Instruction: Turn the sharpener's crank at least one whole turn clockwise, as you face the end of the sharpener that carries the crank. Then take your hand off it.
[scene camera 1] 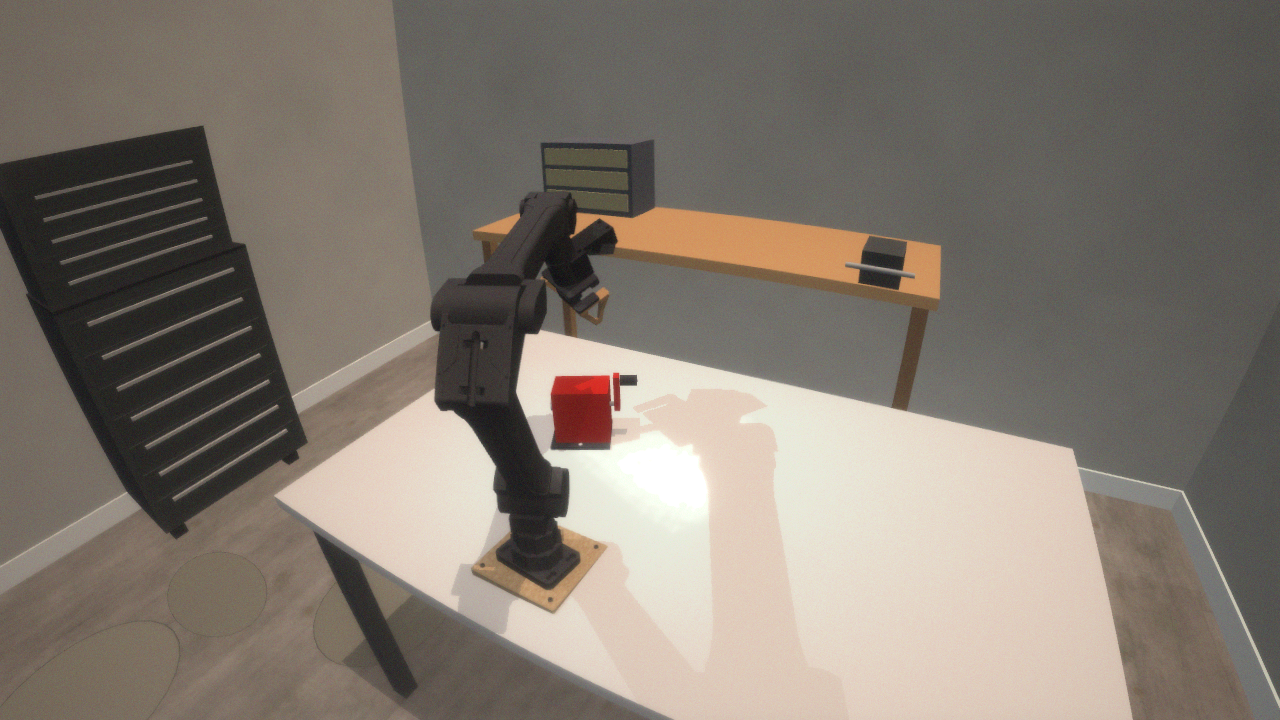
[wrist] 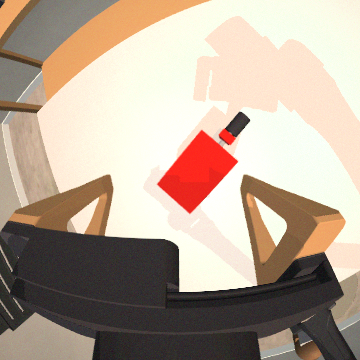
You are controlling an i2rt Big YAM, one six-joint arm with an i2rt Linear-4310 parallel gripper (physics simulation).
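Frame: origin at the arm's base, x ahead, y left, z up, level; millimetres.
Seen in the pictures: gripper, fingertip midpoint: (scene camera 1: 584,310) (wrist: 176,181); arm's base, origin of the base link: (scene camera 1: 538,559).
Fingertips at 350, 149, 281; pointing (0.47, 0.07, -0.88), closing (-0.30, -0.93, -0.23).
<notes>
Offsets run from my fingertips to a thing's middle, as dx, dy, dz. "spot": to the spot under its first point. Level surfaces: height alone.
The red sharpener @(spot: -44, -9, -204) (scene camera 1: 581,411) (wrist: 197,171) stands upright on its dark base on the white table @(dz -290) (scene camera 1: 895,501) (wrist: 125,115). Its red crank arm (scene camera 1: 616,392) (wrist: 227,136) is on the right end in the scene view and points up, with the black crank handle @(spot: +33, -77, -146) (scene camera 1: 629,379) (wrist: 239,123) at its top, sticking outward. My gripper (scene camera 1: 591,313) (wrist: 176,181) is open and empty, high above the sharpener and apart from it. In the wrist view the sharpener's top shows between and beyond the fingertips, with the crank towards the upper right. The sharpener's base is hidden there.
The arm's wooden base plate (scene camera 1: 586,548) is at the table's near left edge. Behind the table is an orange bench (scene camera 1: 733,237) with a drawer box (scene camera 1: 641,179) and a black block with a grey bar (scene camera 1: 884,253). A black tool cabinet (scene camera 1: 170,358) stands at the left.
</notes>
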